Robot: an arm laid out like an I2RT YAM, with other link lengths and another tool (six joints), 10 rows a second.
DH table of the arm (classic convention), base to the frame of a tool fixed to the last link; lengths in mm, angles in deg. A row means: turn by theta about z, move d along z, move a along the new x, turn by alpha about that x. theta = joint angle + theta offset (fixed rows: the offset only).
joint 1: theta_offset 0, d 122.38, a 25.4, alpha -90
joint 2: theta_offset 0, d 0, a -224.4, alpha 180
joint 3: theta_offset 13.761, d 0, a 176.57, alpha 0
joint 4: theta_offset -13.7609, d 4.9, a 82.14, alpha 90
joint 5: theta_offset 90, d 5.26, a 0, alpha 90
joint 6: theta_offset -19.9, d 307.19, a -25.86, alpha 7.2
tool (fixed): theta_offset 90, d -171.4, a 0, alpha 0
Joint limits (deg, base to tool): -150..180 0..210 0..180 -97..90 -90..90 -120..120
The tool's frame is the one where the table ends.
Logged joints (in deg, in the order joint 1, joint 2, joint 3, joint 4, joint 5, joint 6), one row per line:
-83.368, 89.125, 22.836, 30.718, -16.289, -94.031
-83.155, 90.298, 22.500, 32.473, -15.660, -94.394
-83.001, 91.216, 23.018, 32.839, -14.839, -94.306
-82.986, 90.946, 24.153, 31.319, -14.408, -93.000
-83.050, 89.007, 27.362, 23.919, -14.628, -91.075
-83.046, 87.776, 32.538, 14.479, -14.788, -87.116
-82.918, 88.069, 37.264, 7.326, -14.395, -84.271
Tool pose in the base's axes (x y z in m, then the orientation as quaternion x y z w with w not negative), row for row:
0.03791, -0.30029, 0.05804, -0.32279, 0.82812, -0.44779, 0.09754
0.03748, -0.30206, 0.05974, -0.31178, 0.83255, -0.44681, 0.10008
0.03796, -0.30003, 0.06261, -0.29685, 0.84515, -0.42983, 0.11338
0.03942, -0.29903, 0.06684, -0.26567, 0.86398, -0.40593, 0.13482
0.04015, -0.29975, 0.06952, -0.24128, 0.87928, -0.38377, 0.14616
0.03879, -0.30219, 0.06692, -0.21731, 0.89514, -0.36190, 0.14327
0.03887, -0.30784, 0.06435, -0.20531, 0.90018, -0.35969, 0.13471
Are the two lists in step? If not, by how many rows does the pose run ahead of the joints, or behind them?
The pose runs 2 rows ahead of the joints: the pose in row i belongs to the joints in row i + 2.
